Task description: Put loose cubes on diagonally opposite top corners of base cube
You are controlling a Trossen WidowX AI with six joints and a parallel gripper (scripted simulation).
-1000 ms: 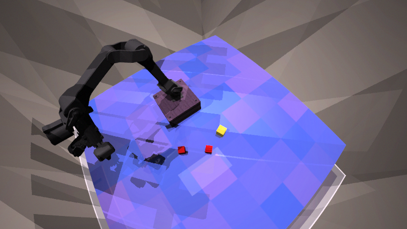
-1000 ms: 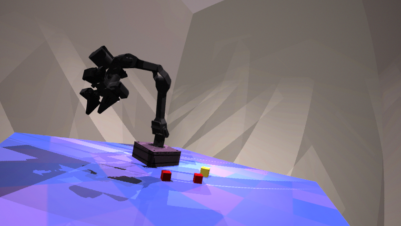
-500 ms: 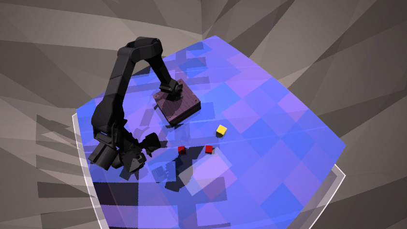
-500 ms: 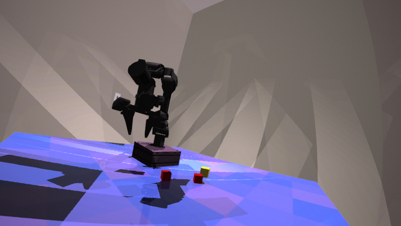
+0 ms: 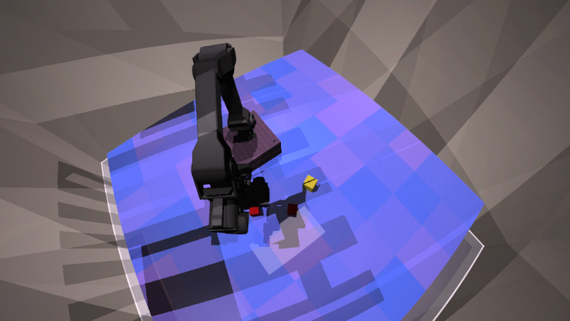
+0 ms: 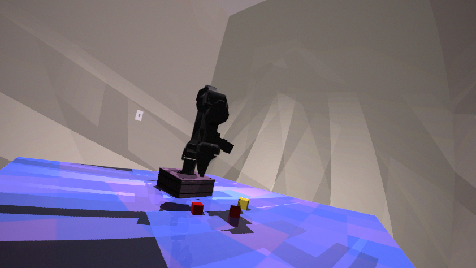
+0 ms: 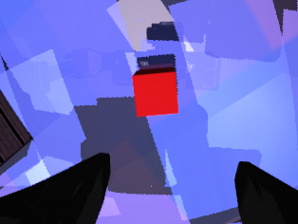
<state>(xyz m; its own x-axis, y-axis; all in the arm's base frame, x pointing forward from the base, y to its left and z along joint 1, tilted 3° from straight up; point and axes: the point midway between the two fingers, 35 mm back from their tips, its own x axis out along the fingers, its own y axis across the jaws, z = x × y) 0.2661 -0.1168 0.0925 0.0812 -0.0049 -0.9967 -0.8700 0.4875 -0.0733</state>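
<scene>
Right now my gripper tip is 24 cm to the right of the yellow cube, 11 cm above it and 1 cm short of it. Also, from my gripper tip: red cube: 13 cm to the left, 11 cm below, 6 cm ahead.
</scene>
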